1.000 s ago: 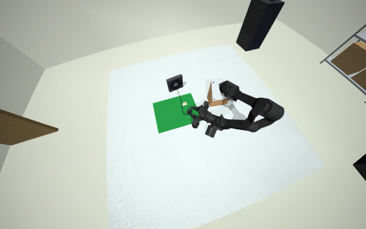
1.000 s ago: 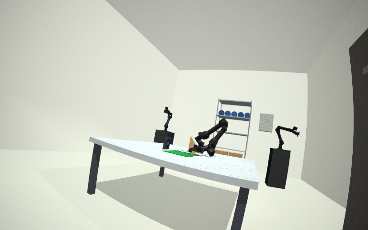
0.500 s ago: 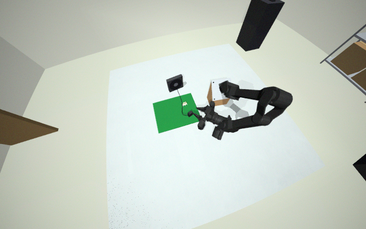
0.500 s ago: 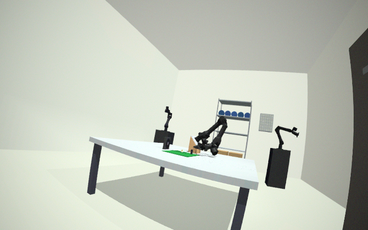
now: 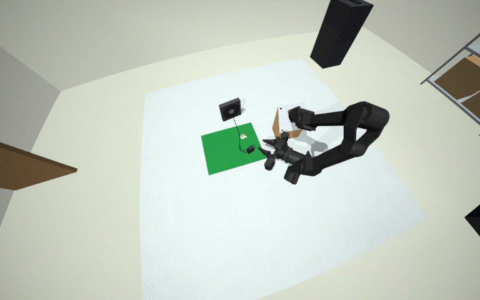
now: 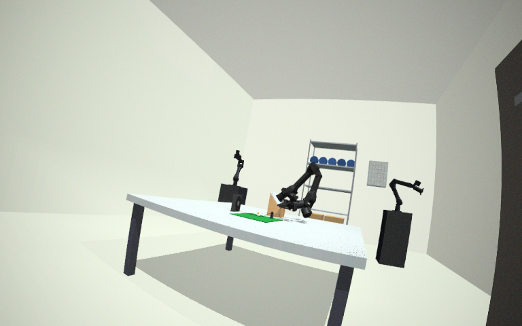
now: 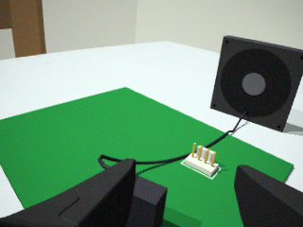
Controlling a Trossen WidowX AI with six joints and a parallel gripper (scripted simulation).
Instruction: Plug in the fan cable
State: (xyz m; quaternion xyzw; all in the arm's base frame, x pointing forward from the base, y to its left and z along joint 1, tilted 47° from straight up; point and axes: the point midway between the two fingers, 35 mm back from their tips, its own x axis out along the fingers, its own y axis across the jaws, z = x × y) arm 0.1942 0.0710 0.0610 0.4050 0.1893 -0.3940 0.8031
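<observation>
Now: the black plug 4 cm ahead of my gripper tip, 2 cm to the right of it and 7 cm below it. The rest, counted from my gripper tip: green board 12 cm ahead, 8 cm to the right, 11 cm below; then black fan 6 cm ahead, 27 cm to the right, 4 cm below.
</observation>
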